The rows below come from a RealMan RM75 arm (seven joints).
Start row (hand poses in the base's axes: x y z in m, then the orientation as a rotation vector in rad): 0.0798, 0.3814, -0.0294, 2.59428, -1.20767, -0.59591
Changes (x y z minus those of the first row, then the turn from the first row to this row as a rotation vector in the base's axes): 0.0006, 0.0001, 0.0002, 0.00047, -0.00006, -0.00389; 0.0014, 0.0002, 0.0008, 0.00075, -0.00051, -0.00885; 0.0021, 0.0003, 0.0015, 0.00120, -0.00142, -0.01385; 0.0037, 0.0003, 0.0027, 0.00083, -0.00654, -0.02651; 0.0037, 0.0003, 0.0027, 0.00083, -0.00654, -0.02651; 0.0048, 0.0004, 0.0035, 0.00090, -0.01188, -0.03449; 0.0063, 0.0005, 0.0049, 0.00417, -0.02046, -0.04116; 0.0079, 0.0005, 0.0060, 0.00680, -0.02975, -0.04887
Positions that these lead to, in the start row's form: 0.0804, 0.3815, -0.0292, 2.59294, -1.21301, -0.59695; 0.0812, 0.3816, -0.0286, 2.59118, -1.21994, -0.59758; 0.0819, 0.3817, -0.0279, 2.58980, -1.22706, -0.59777; 0.0835, 0.3817, -0.0267, 2.58670, -1.24592, -0.59364; 0.0835, 0.3817, -0.0267, 2.58670, -1.24592, -0.59364; 0.0846, 0.3818, -0.0259, 2.58620, -1.25846, -0.58864; 0.0861, 0.3819, -0.0245, 2.59086, -1.27030, -0.58178; 0.0877, 0.3819, -0.0234, 2.59484, -1.28378, -0.57371
